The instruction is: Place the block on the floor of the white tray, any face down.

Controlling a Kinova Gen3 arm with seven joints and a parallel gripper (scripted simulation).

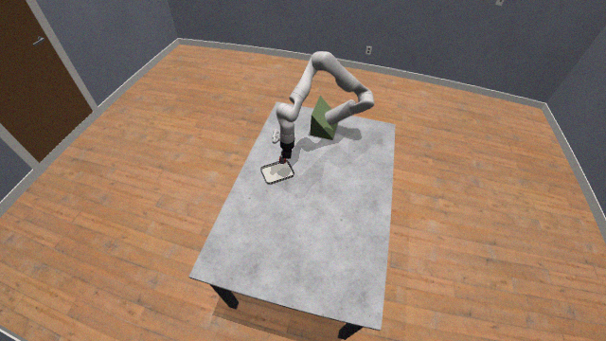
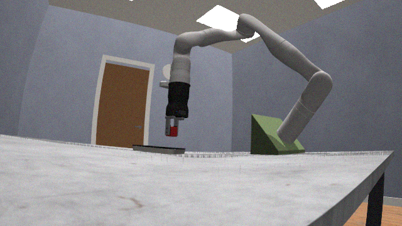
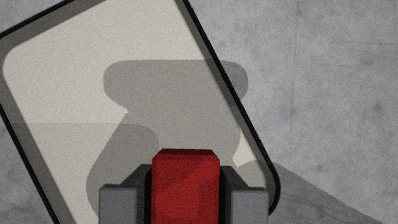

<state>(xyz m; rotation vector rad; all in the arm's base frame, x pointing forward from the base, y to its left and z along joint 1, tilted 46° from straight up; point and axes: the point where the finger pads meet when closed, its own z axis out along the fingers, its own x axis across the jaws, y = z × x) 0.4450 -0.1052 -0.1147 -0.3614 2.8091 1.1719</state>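
Now: hand 40 mm short of the white tray, 20 mm to the left of it and 70 mm above it. From my hand the other things lie so: red block right at my hand.
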